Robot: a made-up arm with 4 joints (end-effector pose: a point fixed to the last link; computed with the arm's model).
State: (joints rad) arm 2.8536 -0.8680 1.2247 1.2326
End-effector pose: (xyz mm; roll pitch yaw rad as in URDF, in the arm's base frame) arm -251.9 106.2 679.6 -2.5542 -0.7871 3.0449
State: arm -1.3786 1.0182 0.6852 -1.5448
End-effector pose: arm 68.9 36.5 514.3 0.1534 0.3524 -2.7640
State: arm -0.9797 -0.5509 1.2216 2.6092
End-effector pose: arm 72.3 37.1 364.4 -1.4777 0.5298 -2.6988
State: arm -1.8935 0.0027 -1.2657 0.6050
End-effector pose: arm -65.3 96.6 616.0 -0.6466 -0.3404 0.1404
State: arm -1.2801 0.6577 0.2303 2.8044
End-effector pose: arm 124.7 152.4 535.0 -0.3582 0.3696 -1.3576
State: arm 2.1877 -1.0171 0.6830 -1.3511
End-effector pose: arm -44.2 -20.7 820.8 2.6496 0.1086 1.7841
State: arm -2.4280 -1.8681 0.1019 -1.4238
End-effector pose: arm -283.1 45.4 684.0 0.5102 1.0544 0.9888
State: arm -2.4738 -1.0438 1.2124 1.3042
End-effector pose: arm -223.9 99.4 493.8 -2.4585 0.1201 3.0011
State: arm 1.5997 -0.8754 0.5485 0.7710
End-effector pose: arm -86.4 59.7 758.0 2.8651 -1.2171 -2.4867
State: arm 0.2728 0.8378 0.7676 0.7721
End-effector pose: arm 87.6 117.0 627.9 -1.3862 -0.5138 0.0985
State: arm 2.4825 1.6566 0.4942 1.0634
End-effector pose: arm -144.7 147.2 772.4 1.3496 -0.1985 2.7017
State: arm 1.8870 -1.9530 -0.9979 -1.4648
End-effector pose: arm 116.7 47.6 704.2 1.7890 -0.5509 -2.8301
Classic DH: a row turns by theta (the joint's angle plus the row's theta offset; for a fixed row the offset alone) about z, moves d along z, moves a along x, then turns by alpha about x. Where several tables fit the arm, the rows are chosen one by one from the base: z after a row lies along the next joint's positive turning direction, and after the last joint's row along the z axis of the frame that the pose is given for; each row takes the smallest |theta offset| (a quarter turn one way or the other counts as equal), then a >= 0, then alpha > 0; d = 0 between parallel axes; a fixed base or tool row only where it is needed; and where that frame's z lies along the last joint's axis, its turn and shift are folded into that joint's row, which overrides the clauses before.
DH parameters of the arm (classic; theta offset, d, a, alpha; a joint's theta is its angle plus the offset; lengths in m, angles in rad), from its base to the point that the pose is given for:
base (fixed): 0 0.6194 -0.0659 1.5708
joint 1: -1.451 -0.0673 0.0504 1.4941
joint 2: 0 -0.0597 0.0052 1.6475
joint 3: 0.1198 -0.0516 -0.1305 1.5708
joint 4: 0.0208 0.0591 0.0898 -2.3778
tool (fixed): -2.1987 0.0421 0 0

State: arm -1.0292 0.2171 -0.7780 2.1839
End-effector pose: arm -0.9 113.0 730.0 0.6953 -0.0925 -0.7871
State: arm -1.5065 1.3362 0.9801 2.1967
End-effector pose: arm -42.6 145.7 367.1 -1.5268 0.2019 -0.6695
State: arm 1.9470 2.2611 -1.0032 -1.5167
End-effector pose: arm -61.5 211.4 602.6 2.3472 -1.3370 -1.4073
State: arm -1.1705 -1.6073 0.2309 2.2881
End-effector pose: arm -40.5 -103.9 435.1 -1.2238 0.9694 2.7331
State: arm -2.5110 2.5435 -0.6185 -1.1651
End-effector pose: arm -116.0 207.6 624.8 -1.8220 0.1922 -2.5617
